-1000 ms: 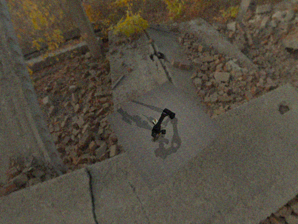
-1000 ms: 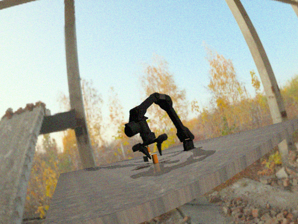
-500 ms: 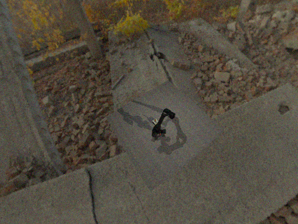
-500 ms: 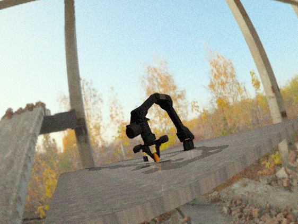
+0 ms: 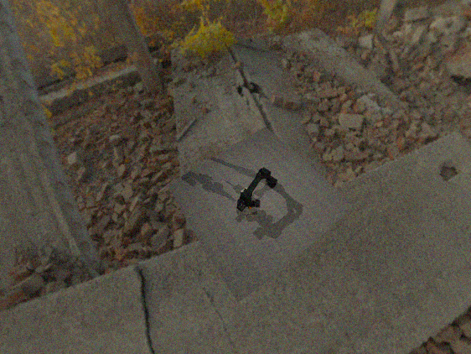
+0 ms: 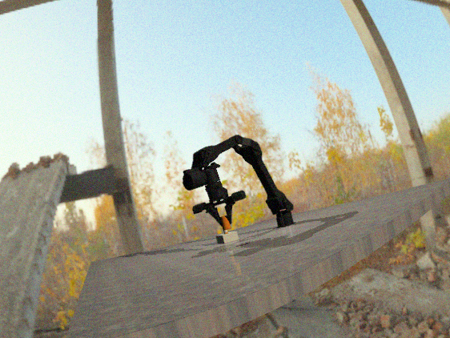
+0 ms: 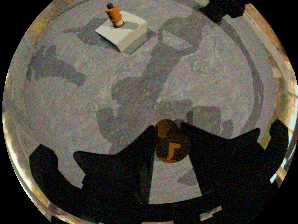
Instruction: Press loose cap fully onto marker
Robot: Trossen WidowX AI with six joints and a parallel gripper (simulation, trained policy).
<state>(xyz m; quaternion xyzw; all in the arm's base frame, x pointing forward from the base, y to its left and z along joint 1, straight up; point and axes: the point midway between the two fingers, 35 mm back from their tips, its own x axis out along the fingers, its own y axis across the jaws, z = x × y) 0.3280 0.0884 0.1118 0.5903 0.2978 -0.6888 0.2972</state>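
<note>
My gripper tip is 160 mm to the left of the pale holder block, 70 mm past it and 60 mm above it. Round my gripper tip: orange cap 10 mm above.
</note>
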